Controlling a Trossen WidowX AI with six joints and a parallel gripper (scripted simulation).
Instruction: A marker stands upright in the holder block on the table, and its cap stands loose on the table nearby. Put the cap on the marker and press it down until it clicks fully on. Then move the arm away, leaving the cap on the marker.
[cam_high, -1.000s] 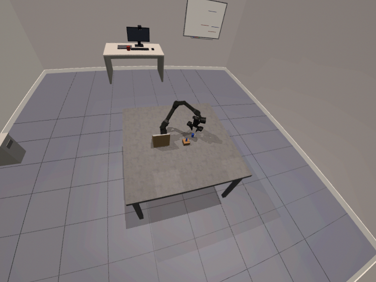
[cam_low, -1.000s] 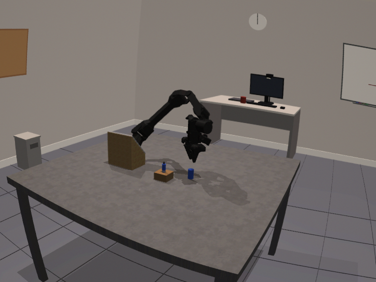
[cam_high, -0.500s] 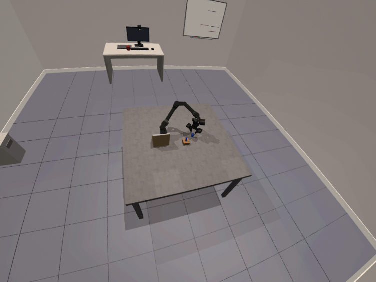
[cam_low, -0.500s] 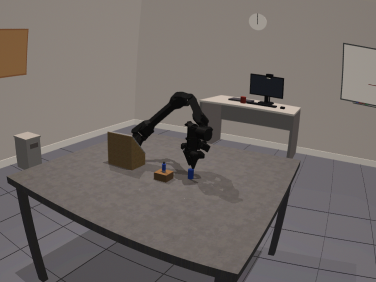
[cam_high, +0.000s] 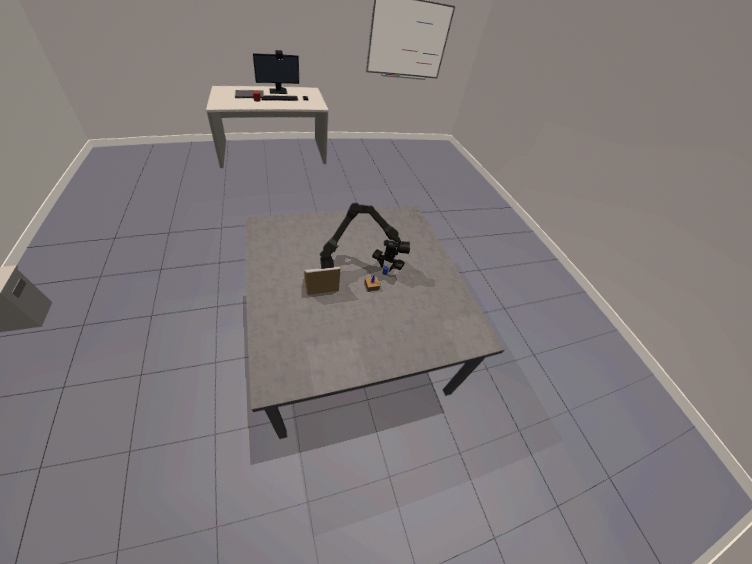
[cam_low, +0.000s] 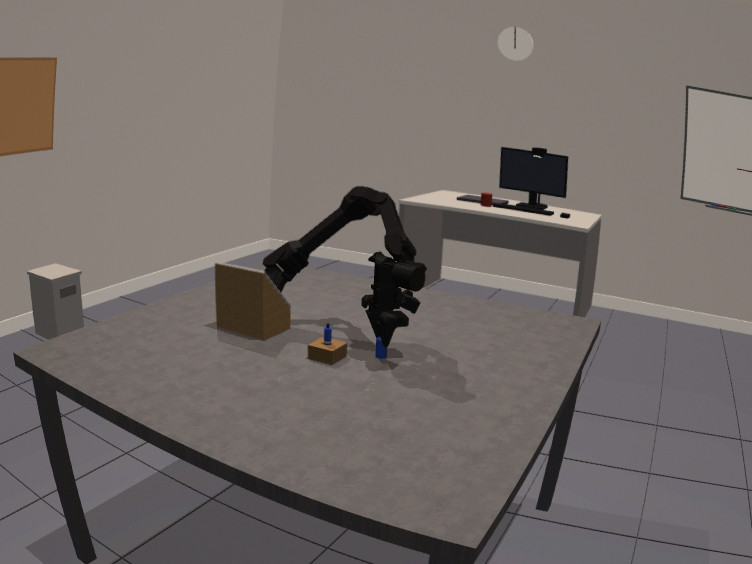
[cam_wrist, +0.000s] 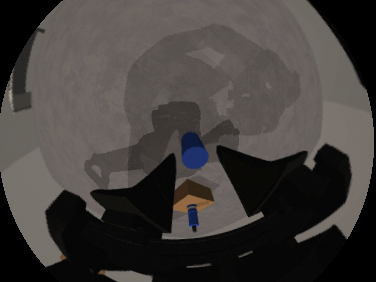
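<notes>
Now: the marker cap 1 cm below my gripper tip. The rest, counted from my gripper tip: wooden holder block 11 cm behind, 8 cm to the right, 2 cm below.
</notes>
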